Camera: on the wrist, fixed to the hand. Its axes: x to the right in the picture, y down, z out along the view.
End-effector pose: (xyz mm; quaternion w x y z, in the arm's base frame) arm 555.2 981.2 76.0 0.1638 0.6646 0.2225 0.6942
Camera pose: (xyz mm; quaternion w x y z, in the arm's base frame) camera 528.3 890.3 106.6 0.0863 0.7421 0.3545 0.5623
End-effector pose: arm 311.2 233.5 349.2 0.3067 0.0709 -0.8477 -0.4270
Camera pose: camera 360.1 274.7 425.6 0.1831 0.1147 -0.9357 -0.2790
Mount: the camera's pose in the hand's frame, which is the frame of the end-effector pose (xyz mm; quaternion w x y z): -19.9 91.3 -34.5 0.9766 0.1852 -0.1026 -0.0383
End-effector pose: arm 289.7 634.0 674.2 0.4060 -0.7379 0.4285 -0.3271
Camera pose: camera 219.2 613.2 607.0 0.5646 -0.6954 0.2880 -0.3386
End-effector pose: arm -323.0 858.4 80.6 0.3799 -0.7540 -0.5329 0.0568
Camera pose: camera -245.1 810.8 40.7 0.4581 -0.6397 -0.5777 0.2170
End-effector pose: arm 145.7 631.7 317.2 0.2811 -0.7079 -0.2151 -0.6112
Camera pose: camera 176.0 541.3 288.5 0.3601 -0.6937 -0.3792 -0.4952
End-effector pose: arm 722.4 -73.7 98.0 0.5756 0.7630 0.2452 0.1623
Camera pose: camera 704.8 -77.1 196.0 0.4522 0.8590 0.2397 0.0128
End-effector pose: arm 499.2 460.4 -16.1 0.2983 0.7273 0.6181 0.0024
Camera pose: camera 563.6 452.1 59.4 0.2201 0.7421 0.6013 -0.1982
